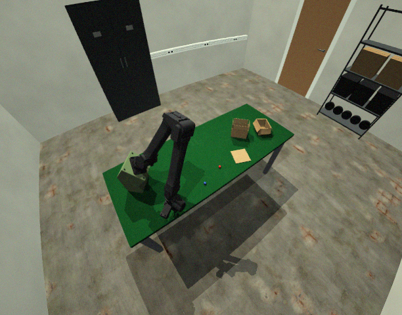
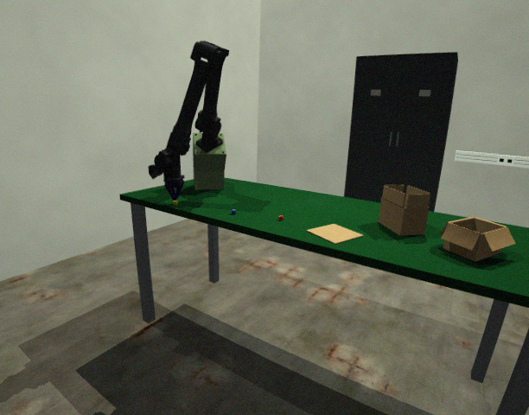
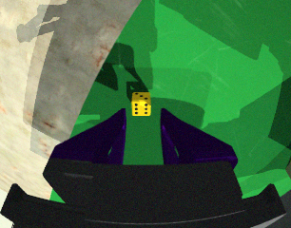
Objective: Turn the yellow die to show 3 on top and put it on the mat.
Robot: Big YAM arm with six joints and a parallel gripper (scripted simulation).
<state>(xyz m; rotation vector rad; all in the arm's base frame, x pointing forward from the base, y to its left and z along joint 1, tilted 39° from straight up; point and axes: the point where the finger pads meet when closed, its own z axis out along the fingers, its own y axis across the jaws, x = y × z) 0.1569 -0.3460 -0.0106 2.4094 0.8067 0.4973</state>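
The yellow die lies 20 mm below my hand. The rest, counted from my hand: tan mat 710 mm ahead, 50 mm to the left, 30 mm below; red die 490 mm ahead, 80 mm to the left, 20 mm below; blue die 290 mm ahead, 40 mm to the left, 20 mm below.
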